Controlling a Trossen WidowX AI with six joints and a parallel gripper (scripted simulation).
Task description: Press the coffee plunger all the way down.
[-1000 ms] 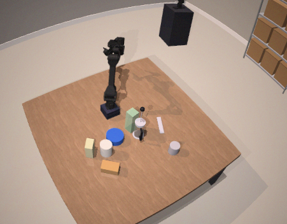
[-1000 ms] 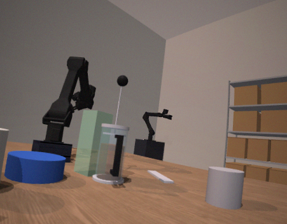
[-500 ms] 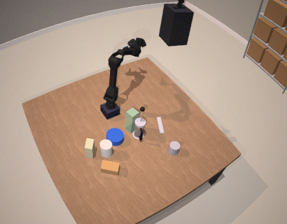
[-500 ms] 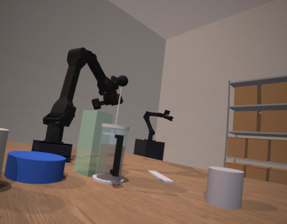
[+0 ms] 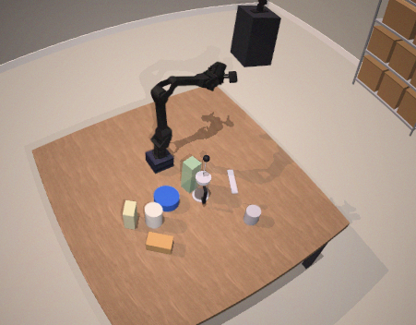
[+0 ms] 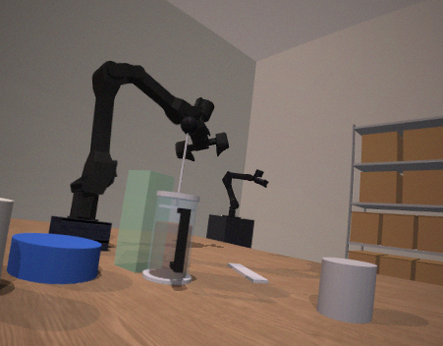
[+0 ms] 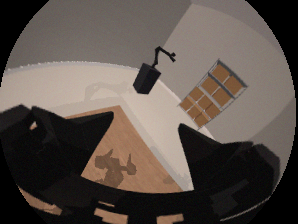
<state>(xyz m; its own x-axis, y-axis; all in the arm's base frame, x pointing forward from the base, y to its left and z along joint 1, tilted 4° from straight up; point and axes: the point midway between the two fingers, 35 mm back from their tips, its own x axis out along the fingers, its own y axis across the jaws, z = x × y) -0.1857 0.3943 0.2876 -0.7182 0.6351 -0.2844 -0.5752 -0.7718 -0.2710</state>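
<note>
Now: gripper tip 51 cm short of the coffee press, 30 cm to the left of it and 19 cm above it. From my gripper tip the other things lie so: pale green block: 43 cm ahead, 33 cm to the right, 24 cm below; then yellow block: 66 cm to the right, 55 cm ahead, 27 cm below; then blue disc: 48 cm ahead, 46 cm to the right, 30 cm below.
</note>
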